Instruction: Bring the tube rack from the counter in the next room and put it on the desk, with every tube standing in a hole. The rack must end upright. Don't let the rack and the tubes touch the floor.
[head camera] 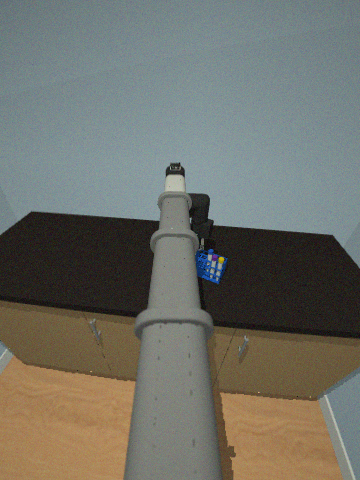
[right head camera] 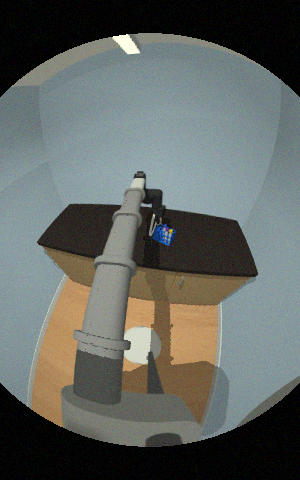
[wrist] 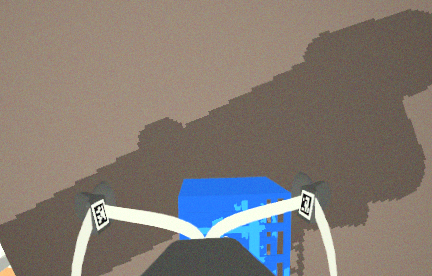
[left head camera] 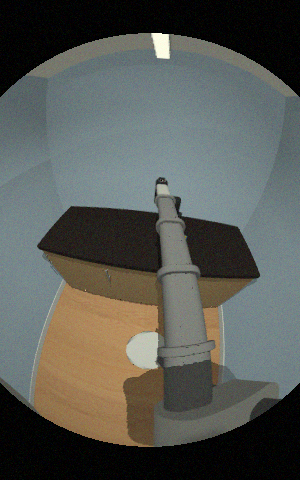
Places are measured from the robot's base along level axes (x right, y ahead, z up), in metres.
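Where they show: gripper, fingertip midpoint: [right head camera: 154, 234] [wrist: 204, 194]; robot's base at its link origin: [right head camera: 140, 343] [left head camera: 146, 349].
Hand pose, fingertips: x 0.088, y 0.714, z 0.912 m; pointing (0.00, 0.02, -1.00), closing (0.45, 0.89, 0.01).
Things, the pixels of their top centre, and the offset from my fingertips. Level surfaces: height alone.
- blue tube rack at its top centre: [head camera: 209, 259] [right head camera: 164, 230] dx +0.058, dy -0.006, dz +0.046 m
- dark counter at its surface level: dz -0.030 m
- purple cap at its top centre: [head camera: 214, 256] dx +0.068, dy -0.041, dz +0.093 m
- blue cap at its top centre: [head camera: 211, 250] dx +0.057, dy -0.006, dz +0.093 m
- wooden floor at its surface level: dz -0.940 m
The blue tube rack [head camera: 204, 274] [right head camera: 159, 238] [wrist: 205, 207] stands upright on the dark counter [head camera: 90, 260] [left head camera: 110, 235] [right head camera: 205, 250] [wrist: 100, 75]. Tubes with a yellow cap [head camera: 221, 260] [right head camera: 171, 231], a purple cap [head camera: 215, 257] and a blue cap [head camera: 210, 251] stand in it, near one side. In the left head view the arm hides most of the rack. My gripper [right head camera: 156, 226] [wrist: 204, 194] is open, with its fingers spread wide. In the wrist view the fingertips show on either side of the rack's near part, apart from it; their height over it is unclear. The desk does not show.
The telescoping arm [head camera: 175, 360] [left head camera: 182, 310] [right head camera: 107, 305] reaches out over the counter. A blue-grey wall [head camera: 180, 100] rises behind the counter. A round white disc [left head camera: 142, 350] [right head camera: 140, 345] shows over the wooden floor [head camera: 60, 420] in front. Side walls stand left and right.
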